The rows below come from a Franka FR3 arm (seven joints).
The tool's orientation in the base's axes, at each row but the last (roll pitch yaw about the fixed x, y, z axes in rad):
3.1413 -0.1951 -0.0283
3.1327 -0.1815 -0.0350
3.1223 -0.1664 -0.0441
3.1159 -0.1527 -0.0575
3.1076 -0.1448 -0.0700
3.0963 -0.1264 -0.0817
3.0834 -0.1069 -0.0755
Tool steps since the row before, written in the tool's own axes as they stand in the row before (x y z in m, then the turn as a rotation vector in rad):
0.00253 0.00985 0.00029 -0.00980 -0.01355 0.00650
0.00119 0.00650 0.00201 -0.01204 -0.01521 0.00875
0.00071 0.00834 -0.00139 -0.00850 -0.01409 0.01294
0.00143 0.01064 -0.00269 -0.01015 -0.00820 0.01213
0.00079 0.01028 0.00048 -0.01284 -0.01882 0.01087
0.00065 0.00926 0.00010 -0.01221 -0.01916 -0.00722
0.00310 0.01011 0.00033 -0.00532 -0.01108 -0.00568
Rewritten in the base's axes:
0.00226 -0.00992 0.00021 -0.00797 0.01378 -0.00828
0.00129 -0.00657 -0.00171 -0.00970 0.01548 -0.01091
0.00008 -0.00832 0.00165 -0.00558 0.01410 -0.01443
0.00035 -0.01061 0.00315 -0.00769 0.00834 -0.01374
0.00008 -0.01032 -0.00001 -0.00973 0.01917 -0.01324
-0.00015 -0.00927 0.00040 -0.01128 0.02046 0.00476
0.00228 -0.01031 0.00059 -0.00495 0.01180 0.00443

